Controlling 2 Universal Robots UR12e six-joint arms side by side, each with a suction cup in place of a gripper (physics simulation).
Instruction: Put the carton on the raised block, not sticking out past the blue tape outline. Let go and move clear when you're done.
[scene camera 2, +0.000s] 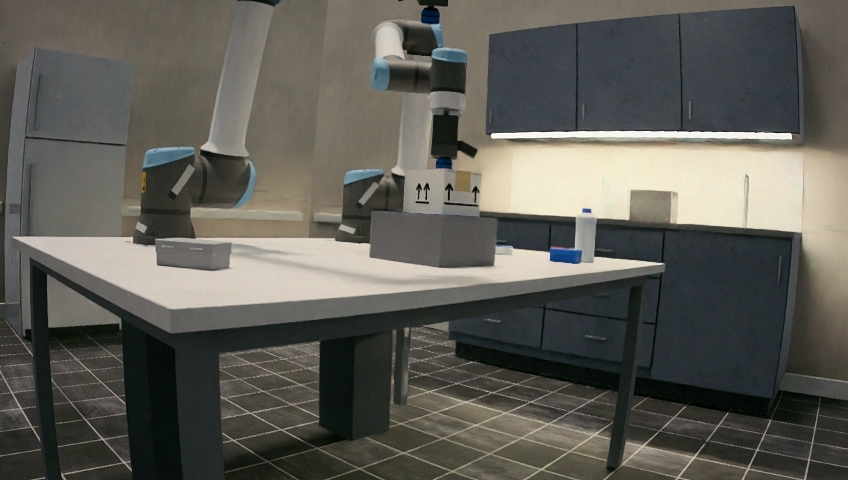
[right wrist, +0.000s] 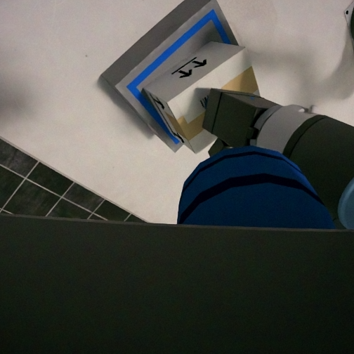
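Pixels of known places: right hand, its tool point: (scene camera 2: 429, 22); left arm's base, origin of its link: (scene camera 2: 360, 241).
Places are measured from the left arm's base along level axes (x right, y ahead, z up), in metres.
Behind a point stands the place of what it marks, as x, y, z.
The white carton (scene camera 2: 431, 202) {0.460, 0.709, 0.148} (right wrist: 220, 65), with black arrows and tan tape, is upright on the grey raised block (scene camera 2: 410, 240) {0.502, 0.686, 0.055} (right wrist: 150, 44), with no gap showing beneath it. The blue tape outline (right wrist: 170, 52) shows on the block's top along the carton's left and upper sides; the carton hides the rest, so I cannot tell whether it sticks out there. My left gripper (scene camera 2: 443, 162) has its blue cup pressed on the carton's top; its cup is hidden in the right wrist view. My right gripper (scene camera 2: 429, 14) (right wrist: 257, 192) is high above, with nothing on its cup.
On the table (scene camera 2: 297, 285) {1.002, 0.894, 0.000} (right wrist: 60, 110), a grey box (scene camera 2: 193, 255) {1.065, 0.656, 0.025} lies at the left. A white bottle (scene camera 2: 585, 237) {-0.117, 0.859, 0.078}, a blue box (scene camera 2: 565, 255) {-0.013, 0.843, 0.023} and a small white item (scene camera 2: 504, 250) {-0.090, 0.580, 0.015} are right of the block. The left arm's wrist stands over the carton.
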